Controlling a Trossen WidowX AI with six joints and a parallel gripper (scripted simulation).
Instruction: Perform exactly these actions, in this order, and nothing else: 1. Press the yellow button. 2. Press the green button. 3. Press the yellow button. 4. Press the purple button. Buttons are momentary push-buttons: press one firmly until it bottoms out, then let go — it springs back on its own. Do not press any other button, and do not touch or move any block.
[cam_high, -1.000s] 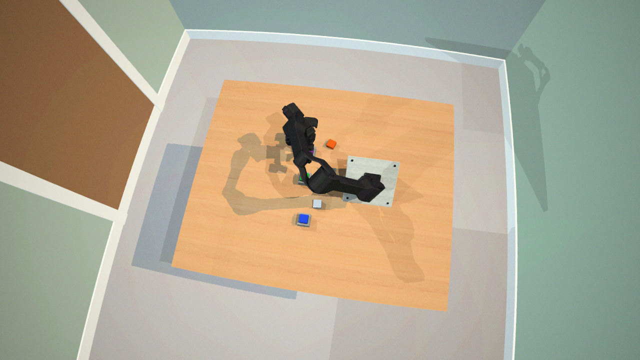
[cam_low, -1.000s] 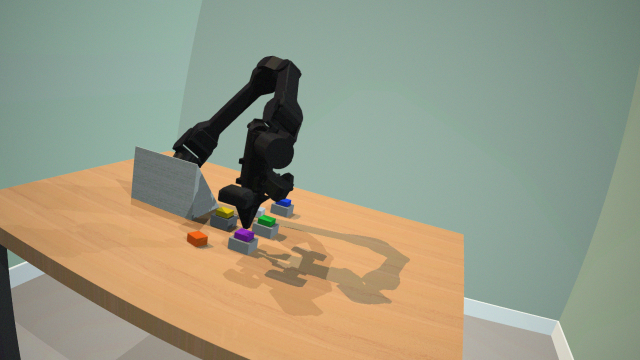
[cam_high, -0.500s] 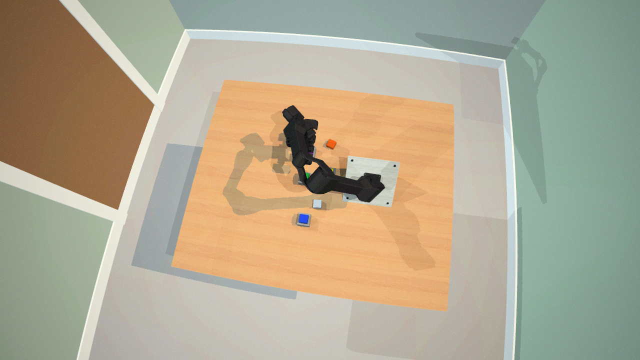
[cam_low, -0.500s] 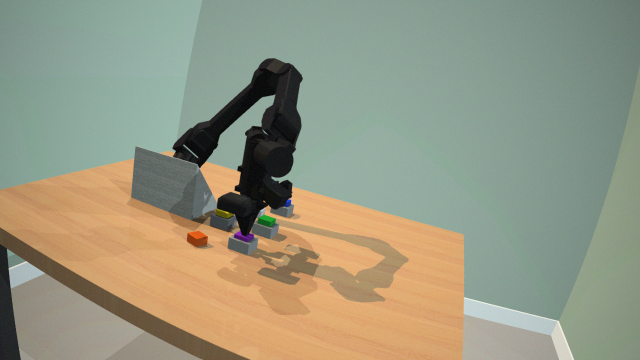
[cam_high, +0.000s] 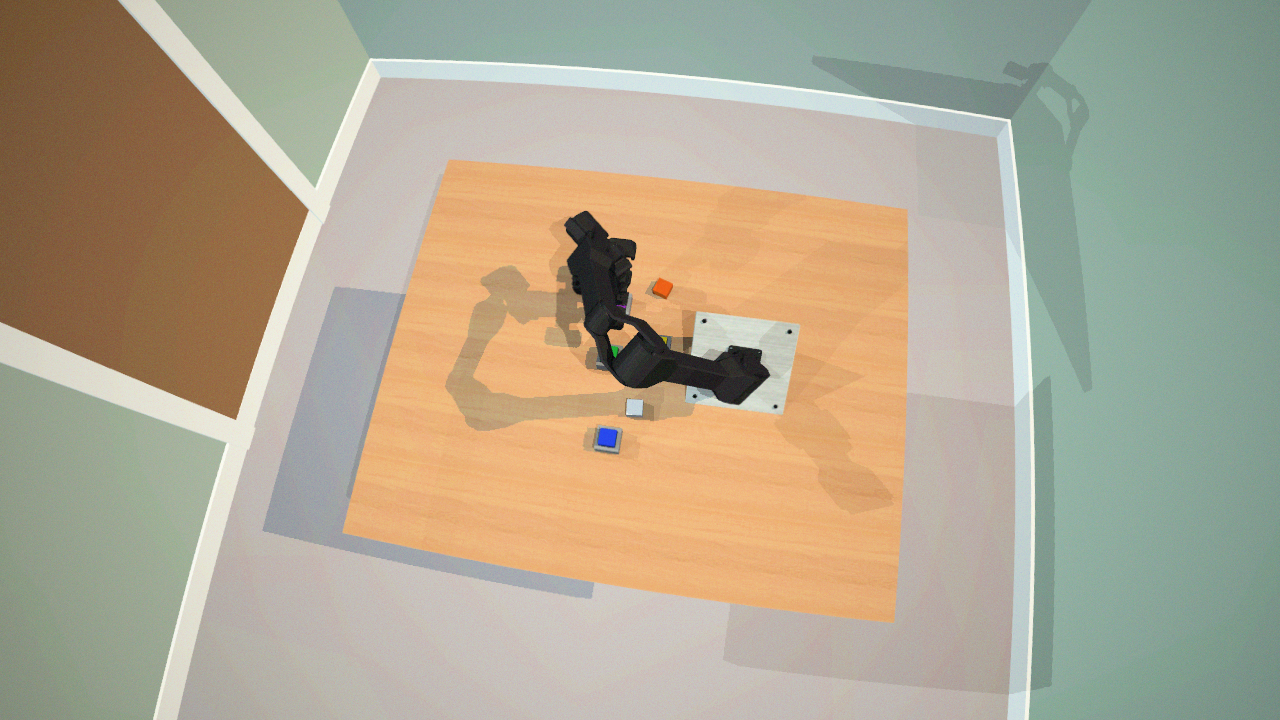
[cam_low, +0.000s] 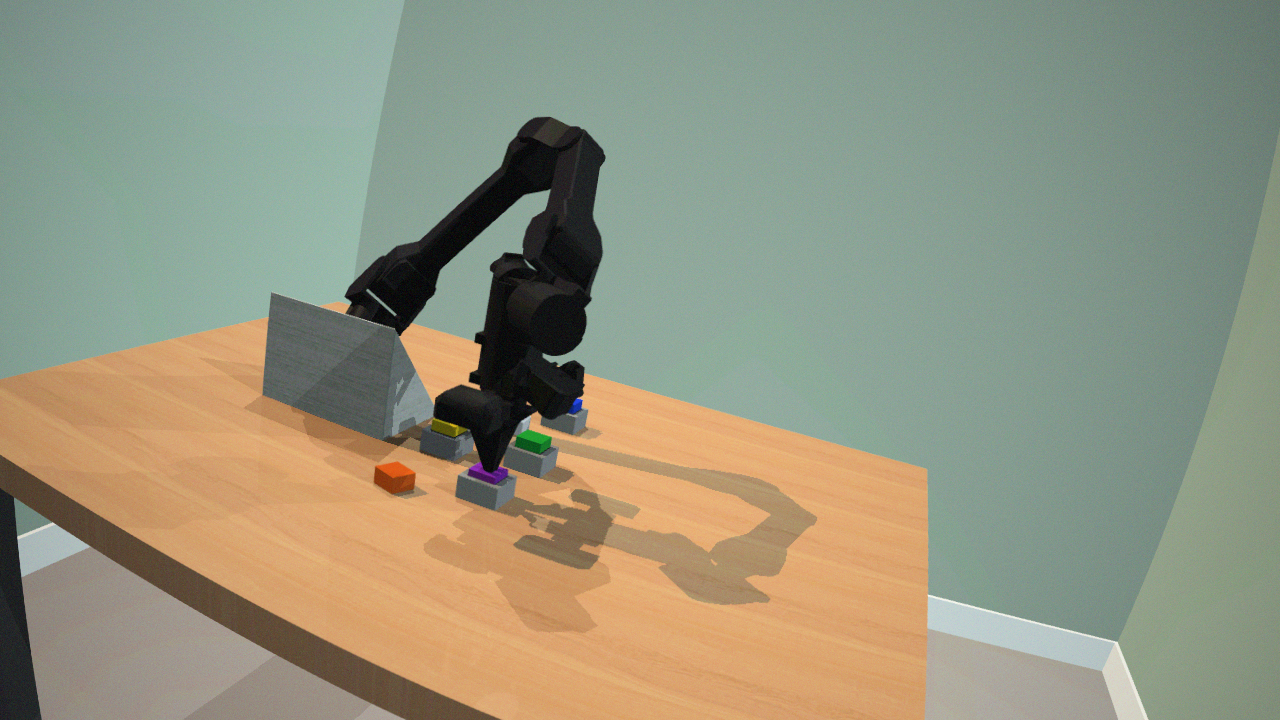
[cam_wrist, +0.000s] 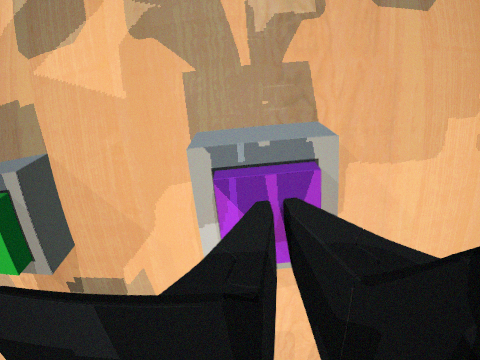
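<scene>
The orange block lies 90 mm behind my gripper tip, 50 mm to the right of it and 20 mm below it.
</scene>
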